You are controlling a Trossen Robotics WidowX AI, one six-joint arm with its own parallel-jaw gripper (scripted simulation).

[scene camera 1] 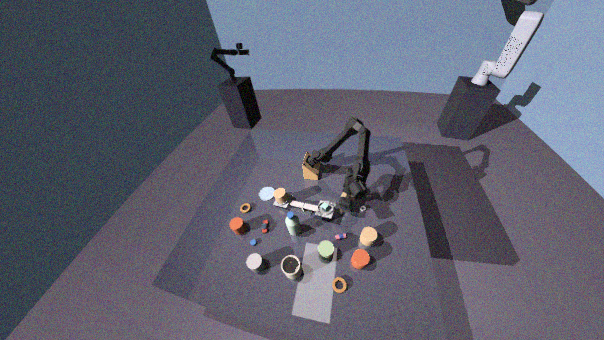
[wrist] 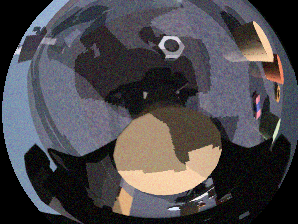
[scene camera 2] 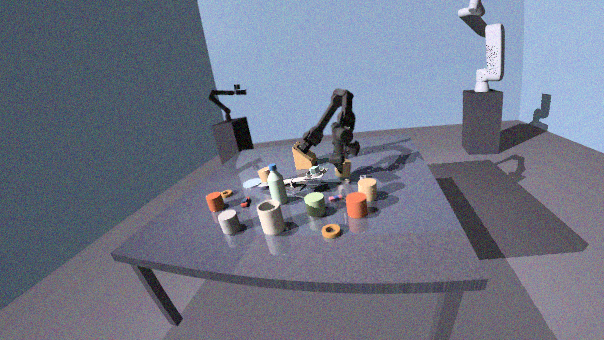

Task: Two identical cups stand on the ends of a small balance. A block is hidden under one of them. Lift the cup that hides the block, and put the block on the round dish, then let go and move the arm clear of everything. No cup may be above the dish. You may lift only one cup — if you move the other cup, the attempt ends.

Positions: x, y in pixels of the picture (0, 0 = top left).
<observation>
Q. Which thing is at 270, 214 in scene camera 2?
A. A white mug.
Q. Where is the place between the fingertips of the gripper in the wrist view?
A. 166, 136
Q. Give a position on a tan cup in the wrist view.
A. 168, 148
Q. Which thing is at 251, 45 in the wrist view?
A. A tan cup.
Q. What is the gripper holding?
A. A tan cup.
</observation>
